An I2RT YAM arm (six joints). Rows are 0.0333 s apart.
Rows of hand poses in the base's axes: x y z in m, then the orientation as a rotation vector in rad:
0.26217 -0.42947 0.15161 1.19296 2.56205 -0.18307
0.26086 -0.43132 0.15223 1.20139 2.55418 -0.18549
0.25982 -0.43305 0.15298 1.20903 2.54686 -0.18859
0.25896 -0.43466 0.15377 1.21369 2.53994 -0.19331
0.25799 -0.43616 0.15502 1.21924 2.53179 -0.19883
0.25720 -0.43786 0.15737 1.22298 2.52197 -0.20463
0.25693 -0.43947 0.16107 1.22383 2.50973 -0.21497
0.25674 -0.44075 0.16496 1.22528 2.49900 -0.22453
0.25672 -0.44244 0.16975 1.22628 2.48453 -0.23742
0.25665 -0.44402 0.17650 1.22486 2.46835 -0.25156
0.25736 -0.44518 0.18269 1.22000 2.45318 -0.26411
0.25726 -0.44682 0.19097 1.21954 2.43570 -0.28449
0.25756 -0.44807 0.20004 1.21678 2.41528 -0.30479
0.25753 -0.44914 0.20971 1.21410 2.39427 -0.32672
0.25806 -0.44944 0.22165 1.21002 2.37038 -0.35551
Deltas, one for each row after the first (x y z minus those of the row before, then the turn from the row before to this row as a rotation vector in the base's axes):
-0.00131 -0.00185 0.00062 -0.00223 -0.00326 -0.00762
-0.00104 -0.00173 0.00075 -0.00262 -0.00276 -0.00706
-0.00086 -0.00161 0.00079 -0.00424 -0.00272 -0.00524
-0.00097 -0.00150 0.00125 -0.00494 -0.00317 -0.00622
-0.00079 -0.00170 0.00235 -0.00627 -0.00496 -0.00551
-0.00027 -0.00161 0.00370 -0.01074 -0.00614 -0.00479
-0.00019 -0.00128 0.00389 -0.00952 -0.00495 -0.00475
-0.00002 -0.00169 0.00479 -0.01313 -0.00687 -0.00583
-0.00007 -0.00158 0.00675 -0.01529 -0.00840 -0.00487
0.00071 -0.00116 0.00619 -0.01502 -0.00904 -0.00219
-0.00010 -0.00164 0.00828 -0.01924 -0.00659 -0.00683
0.00030 -0.00125 0.00907 -0.02115 -0.00945 -0.00607
-0.00003 -0.00107 0.00967 -0.02237 -0.00905 -0.00661
0.00053 -0.00030 0.01194 -0.02805 -0.00866 -0.00760

